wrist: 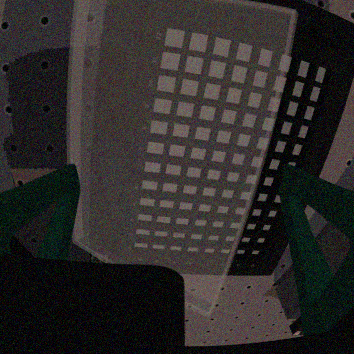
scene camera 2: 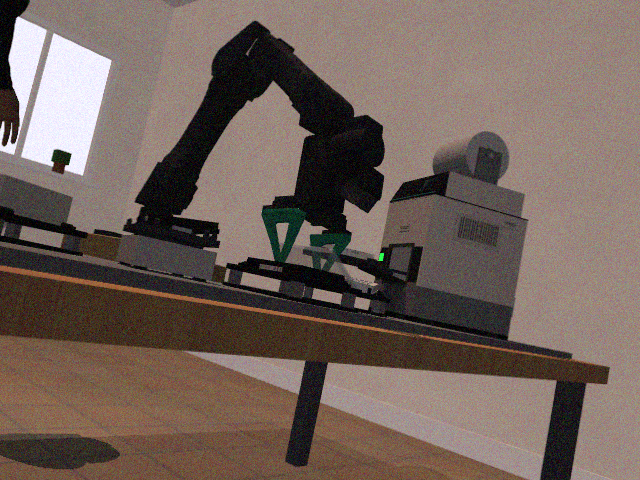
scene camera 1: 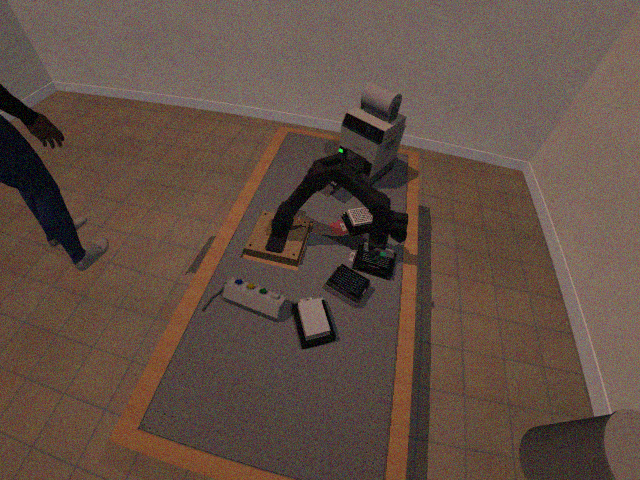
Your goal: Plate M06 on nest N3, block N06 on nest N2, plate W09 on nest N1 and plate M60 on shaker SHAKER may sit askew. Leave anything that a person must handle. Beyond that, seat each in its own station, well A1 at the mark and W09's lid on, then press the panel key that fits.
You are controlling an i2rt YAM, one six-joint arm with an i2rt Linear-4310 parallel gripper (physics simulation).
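Observation:
My gripper (scene camera 1: 379, 252) (scene camera 2: 301, 264) (wrist: 179, 175) is open, its green fingers on either side of a clear lid (wrist: 115, 150) and a black well plate (scene camera 1: 374, 265) (wrist: 272, 245). The lid lies askew, rotated and shifted left over the wells in the wrist view. Another black well plate (scene camera 1: 348, 282) sits beside that station. A white plate or block (scene camera 1: 313, 316) sits on a black nest (scene camera 1: 316, 343). A white well plate (scene camera 1: 359, 215) sits on a black station near the arm. The key panel (scene camera 1: 253, 301) has blue, yellow, green and pale keys. Labels are too dark to read.
A large grey machine (scene camera 1: 369, 136) (scene camera 2: 454, 248) with a cylinder on top and a green light stands at the back. The arm's wooden base (scene camera 1: 258, 245) is left of the stations. A red label (scene camera 1: 338, 227) lies near the white well plate. A person (scene camera 1: 38, 191) stands left of the table.

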